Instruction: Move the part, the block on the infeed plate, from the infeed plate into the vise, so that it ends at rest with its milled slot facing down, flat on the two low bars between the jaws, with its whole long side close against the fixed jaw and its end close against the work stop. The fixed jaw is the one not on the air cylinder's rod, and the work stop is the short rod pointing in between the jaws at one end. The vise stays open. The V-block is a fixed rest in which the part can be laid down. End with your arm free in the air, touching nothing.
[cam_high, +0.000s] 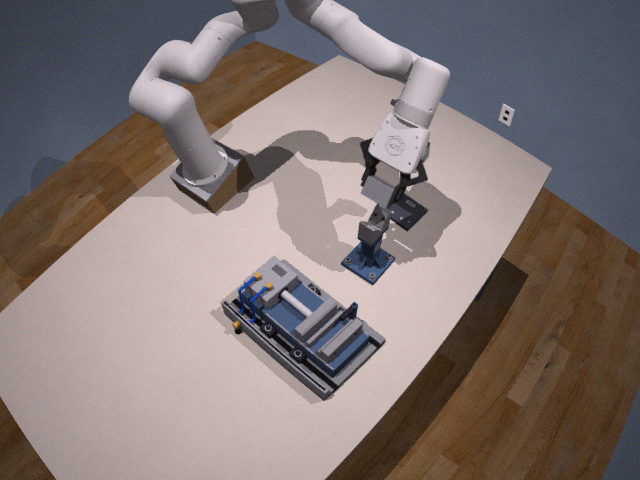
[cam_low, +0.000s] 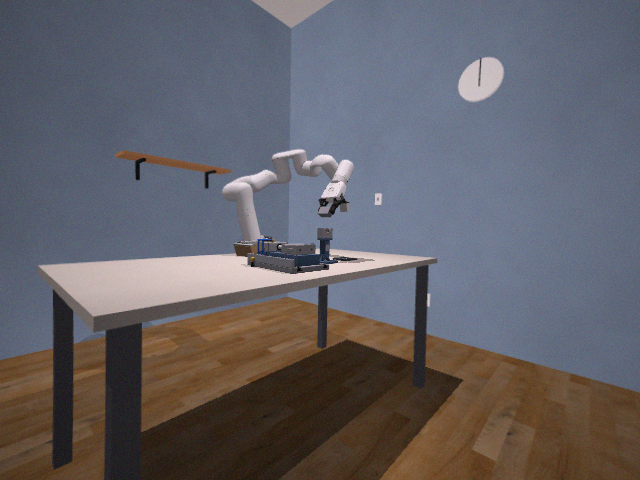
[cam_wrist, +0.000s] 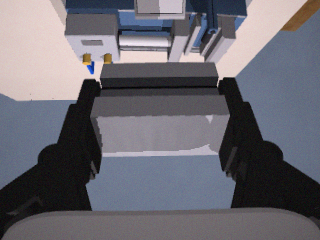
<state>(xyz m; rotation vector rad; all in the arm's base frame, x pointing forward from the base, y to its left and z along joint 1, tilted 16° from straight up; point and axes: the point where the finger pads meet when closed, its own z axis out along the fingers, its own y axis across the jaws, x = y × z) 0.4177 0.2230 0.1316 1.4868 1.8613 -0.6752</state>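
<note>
Now: hand 1 cm above the part. From my hand the other things lie so: white cylinder rod: 23 cm to the right, 17 cm below, 3 cm ahead; then blue post: 19 cm below, 15 cm to the right, 11 cm ahead; then work stop: 17 cm to the right, 15 cm below, 11 cm ahead.
</note>
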